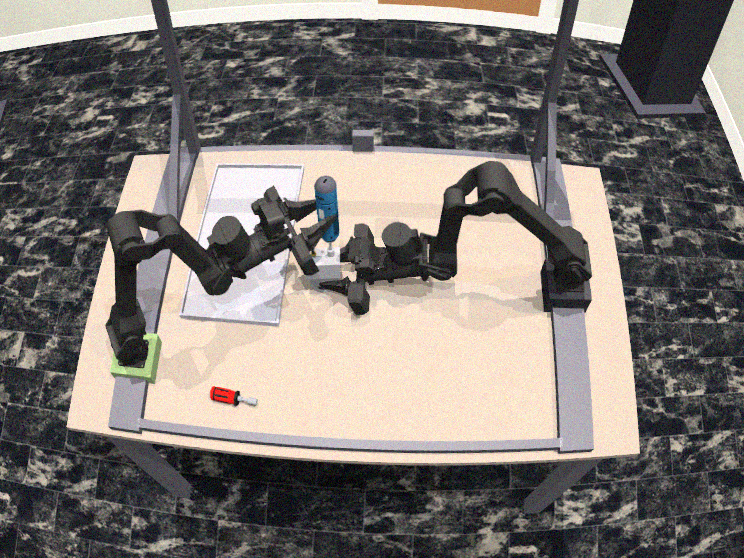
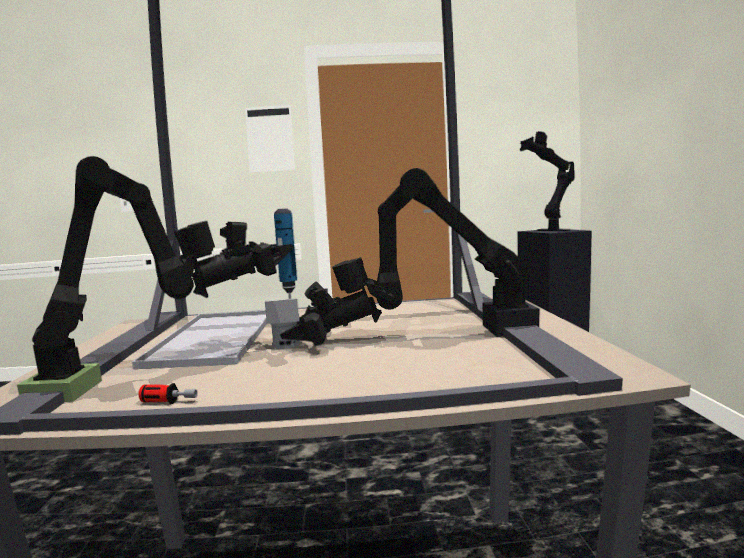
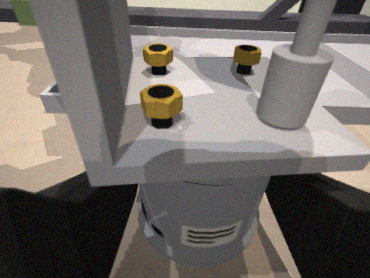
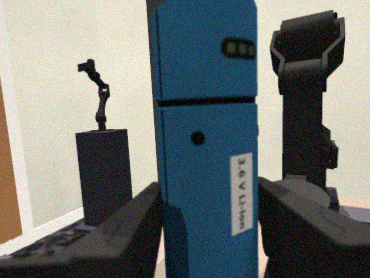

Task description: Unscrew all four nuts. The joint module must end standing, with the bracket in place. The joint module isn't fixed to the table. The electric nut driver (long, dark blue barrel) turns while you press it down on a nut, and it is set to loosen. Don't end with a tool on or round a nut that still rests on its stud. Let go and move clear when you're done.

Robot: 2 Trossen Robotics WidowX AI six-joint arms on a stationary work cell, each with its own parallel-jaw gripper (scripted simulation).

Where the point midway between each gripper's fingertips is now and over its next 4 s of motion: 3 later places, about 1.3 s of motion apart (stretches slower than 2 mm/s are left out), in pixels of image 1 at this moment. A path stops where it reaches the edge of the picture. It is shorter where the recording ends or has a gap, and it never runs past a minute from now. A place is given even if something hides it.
The left gripper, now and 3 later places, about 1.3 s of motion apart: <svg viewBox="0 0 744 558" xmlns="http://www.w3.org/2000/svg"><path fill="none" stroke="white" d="M321 272L337 268L385 266L392 265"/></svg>
The right gripper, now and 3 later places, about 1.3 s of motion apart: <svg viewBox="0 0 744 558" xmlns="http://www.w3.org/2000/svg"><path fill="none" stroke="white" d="M331 207L332 205L335 202L325 172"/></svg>
